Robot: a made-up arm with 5 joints. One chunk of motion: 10 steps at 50 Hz.
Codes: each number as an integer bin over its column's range. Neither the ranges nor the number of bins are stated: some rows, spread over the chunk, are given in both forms.
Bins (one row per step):
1: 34 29 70 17 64 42
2: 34 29 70 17 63 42
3: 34 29 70 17 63 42
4: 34 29 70 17 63 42
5: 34 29 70 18 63 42
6: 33 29 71 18 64 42
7: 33 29 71 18 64 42
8: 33 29 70 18 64 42
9: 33 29 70 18 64 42
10: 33 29 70 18 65 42
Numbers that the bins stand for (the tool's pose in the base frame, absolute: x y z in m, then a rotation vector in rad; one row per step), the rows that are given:
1: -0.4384 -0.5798 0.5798 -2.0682 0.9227 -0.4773
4: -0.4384 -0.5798 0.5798 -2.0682 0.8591 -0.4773
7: -0.4667 -0.5798 0.6081 -2.0045 0.9227 -0.4773
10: -0.4667 -0.5798 0.5798 -2.0045 0.9864 -0.4773
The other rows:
2: -0.4384 -0.5798 0.5798 -2.0682 0.8591 -0.4773
3: -0.4384 -0.5798 0.5798 -2.0682 0.8591 -0.4773
5: -0.4384 -0.5798 0.5798 -2.0045 0.8591 -0.4773
6: -0.4667 -0.5798 0.6081 -2.0045 0.9227 -0.4773
8: -0.4667 -0.5798 0.5798 -2.0045 0.9227 -0.4773
9: -0.4667 -0.5798 0.5798 -2.0045 0.9227 -0.4773

